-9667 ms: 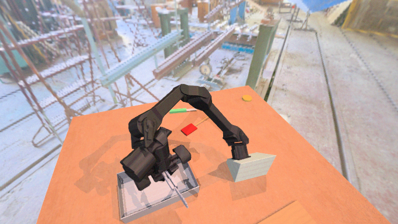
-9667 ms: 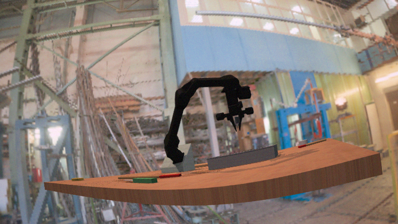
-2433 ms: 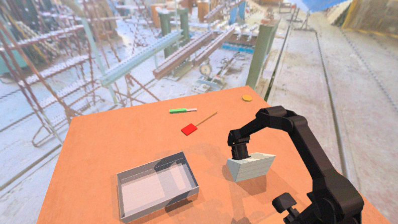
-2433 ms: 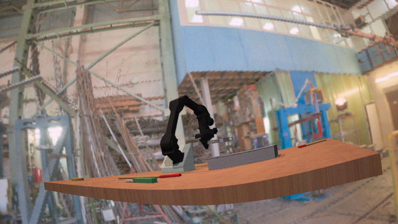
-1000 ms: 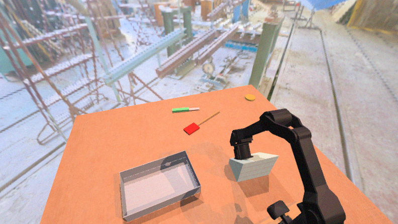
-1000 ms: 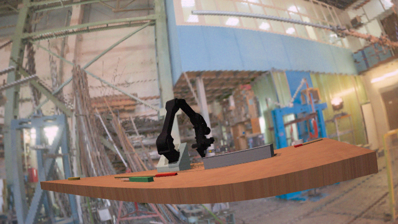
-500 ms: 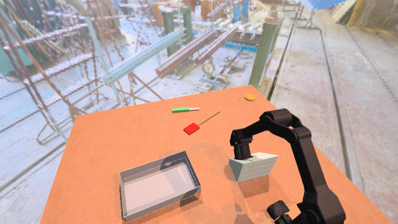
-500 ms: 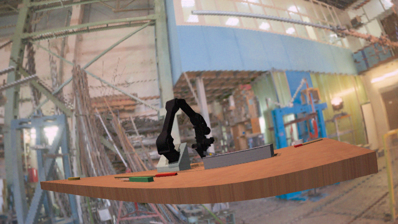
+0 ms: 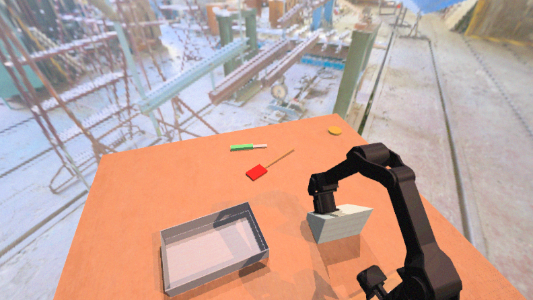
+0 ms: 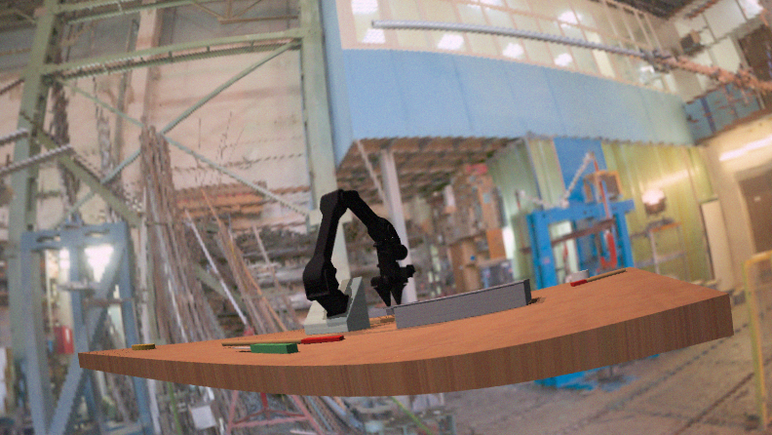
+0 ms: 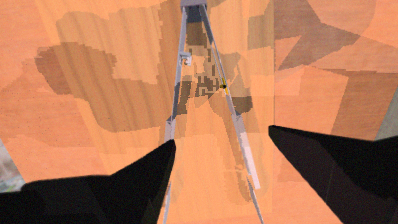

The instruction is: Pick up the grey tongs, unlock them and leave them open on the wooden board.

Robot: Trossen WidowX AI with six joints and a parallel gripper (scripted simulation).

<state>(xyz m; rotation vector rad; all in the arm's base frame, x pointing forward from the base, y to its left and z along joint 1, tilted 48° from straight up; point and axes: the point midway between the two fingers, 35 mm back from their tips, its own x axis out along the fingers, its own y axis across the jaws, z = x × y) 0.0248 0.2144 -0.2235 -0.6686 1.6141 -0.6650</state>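
Now: gripper tip 4 cm short of the yellow lock slider, 2 cm above it and 1 cm to the left of it. From my gripper tip the other things lie so: wooden board (5 cm to the left, 4 cm below, 1 cm ahead); then grey roasting tin (35 cm to the right, 35 cm ahead, 2 cm below); then red-headed spatula (65 cm to the right, 6 cm ahead, 4 cm below).
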